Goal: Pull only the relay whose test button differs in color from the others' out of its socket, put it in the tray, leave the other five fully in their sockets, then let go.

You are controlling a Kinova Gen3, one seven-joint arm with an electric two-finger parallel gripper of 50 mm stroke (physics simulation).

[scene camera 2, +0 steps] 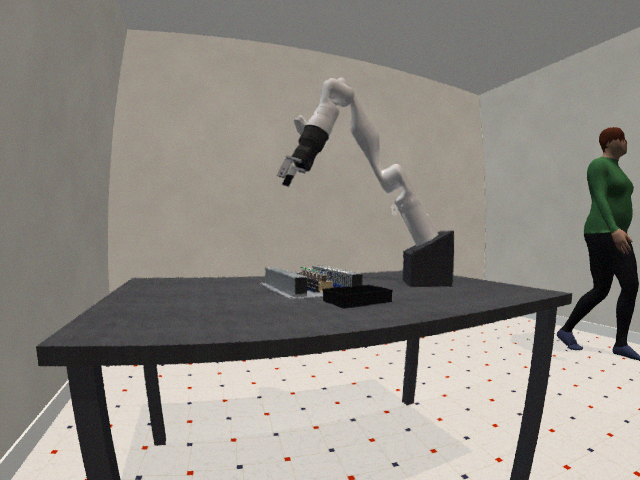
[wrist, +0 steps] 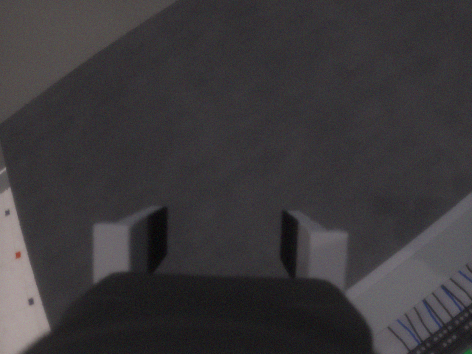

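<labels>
Scene camera 2 shows the gripper, and the wrist view shows it too. On the gripper, (scene camera 2: 286,160) and (wrist: 138,243) are the same spot.
</labels>
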